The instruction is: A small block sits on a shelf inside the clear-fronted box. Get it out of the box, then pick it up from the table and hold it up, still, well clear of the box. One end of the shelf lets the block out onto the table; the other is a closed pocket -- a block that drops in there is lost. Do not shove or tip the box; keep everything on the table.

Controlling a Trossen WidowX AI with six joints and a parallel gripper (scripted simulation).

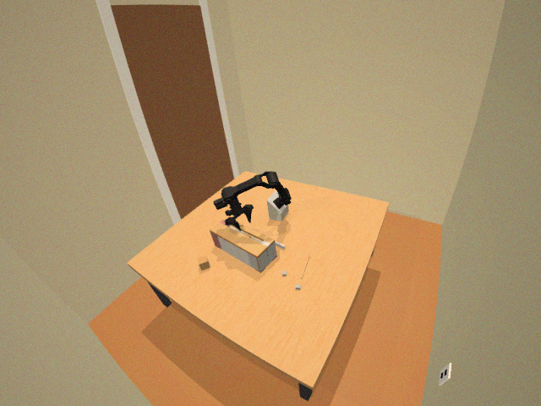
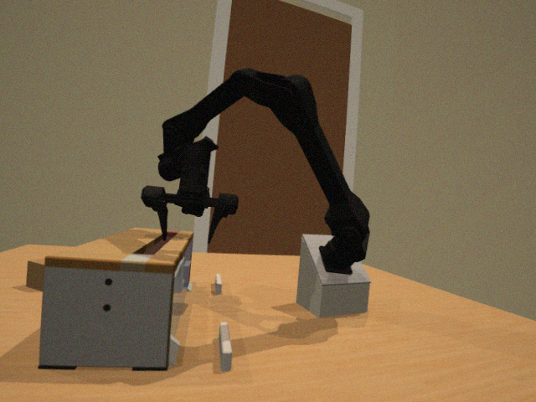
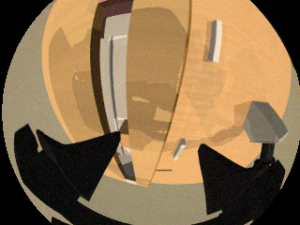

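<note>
Now: the box 6 cm below my gripper tip, 3 cm ahead of it and 2 cm to the left of it. From my gripper tip the other things lie so: thin stick: 39 cm to the left, 12 cm below, 2 cm ahead; then brown block: 28 cm ahead, 12 cm to the right, 10 cm below; then tan block: 5 cm ahead, 4 cm to the left, 4 cm below.
</note>
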